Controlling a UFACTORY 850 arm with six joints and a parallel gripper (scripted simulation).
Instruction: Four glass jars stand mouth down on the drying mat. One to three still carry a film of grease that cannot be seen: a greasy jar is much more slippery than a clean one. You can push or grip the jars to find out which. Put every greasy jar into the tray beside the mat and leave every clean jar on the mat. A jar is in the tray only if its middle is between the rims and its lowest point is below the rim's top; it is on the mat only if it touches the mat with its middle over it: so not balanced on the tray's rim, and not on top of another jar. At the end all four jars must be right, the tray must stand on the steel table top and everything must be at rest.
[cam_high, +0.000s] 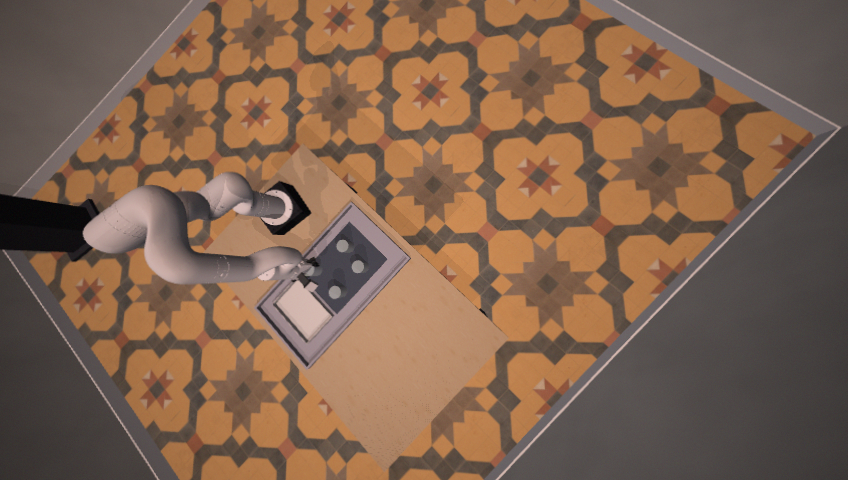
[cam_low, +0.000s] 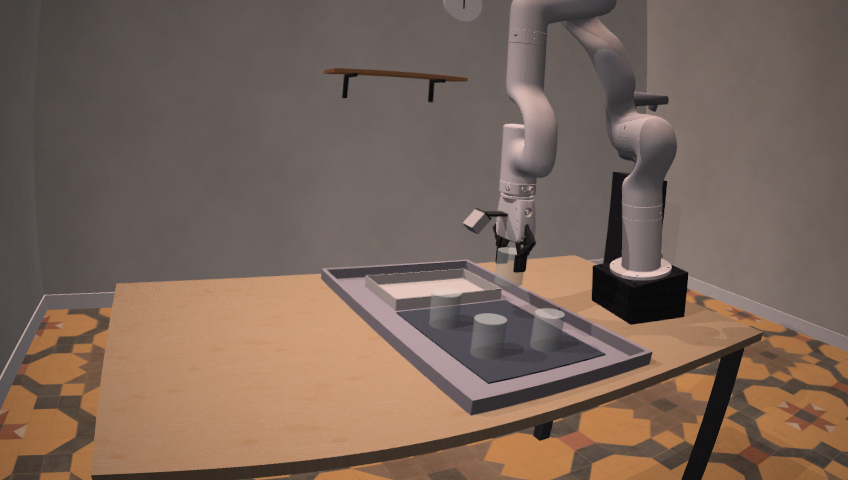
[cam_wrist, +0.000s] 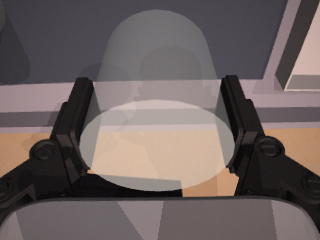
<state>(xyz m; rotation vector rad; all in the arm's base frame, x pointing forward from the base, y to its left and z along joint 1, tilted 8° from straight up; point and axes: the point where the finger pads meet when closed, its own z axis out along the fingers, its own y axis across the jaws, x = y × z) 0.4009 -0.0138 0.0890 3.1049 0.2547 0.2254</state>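
The pale tray lies 230 mm to the right of my hand, 140 mm below it and 110 mm ahead of it. Also, from my hand: grey steel panel 150 mm below, 90 mm ahead, 10 mm to the right; drying mat 140 mm below, 90 mm to the left, 50 mm ahead.
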